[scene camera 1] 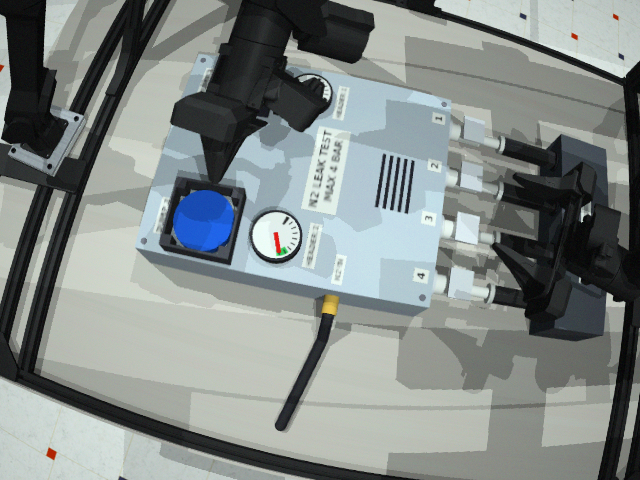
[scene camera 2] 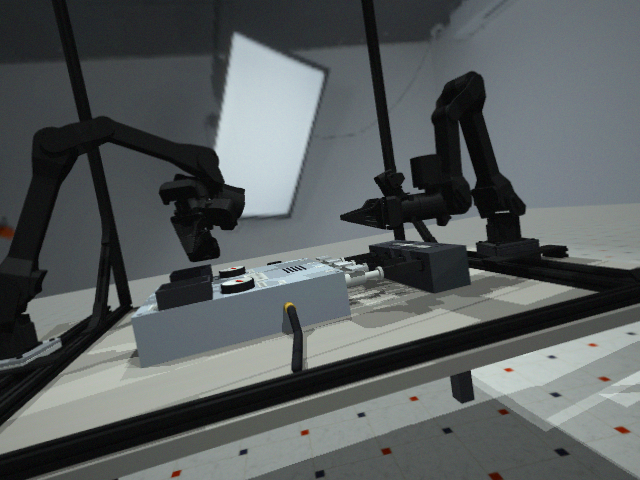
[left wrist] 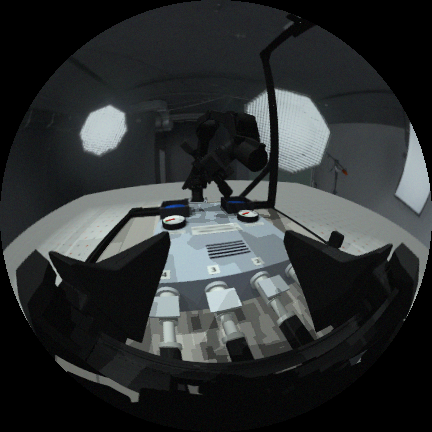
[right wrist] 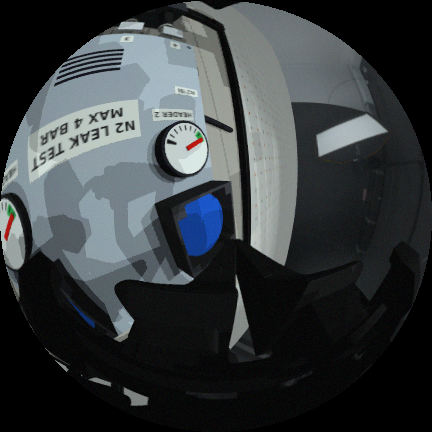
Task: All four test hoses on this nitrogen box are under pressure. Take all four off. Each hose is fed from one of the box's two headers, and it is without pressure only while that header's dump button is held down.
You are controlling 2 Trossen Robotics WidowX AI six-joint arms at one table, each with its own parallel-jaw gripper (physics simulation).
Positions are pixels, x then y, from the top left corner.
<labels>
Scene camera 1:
my left gripper: 504,208
my right gripper: 214,181
blue dump button: 203,220
grey nitrogen box: 357,198
hose 2: 505,192
hose 3: 529,248
dark block: 584,318
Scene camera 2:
my left gripper: 342,218
my right gripper: 189,254
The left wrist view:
my left gripper: 228,237
my right gripper: 182,188
grey nitrogen box: 213,246
hose 2: 292,328
hose 3: 237,347
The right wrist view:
my right gripper: 232,244
blue dump button: 200,229
grey nitrogen box: 106,174
</labels>
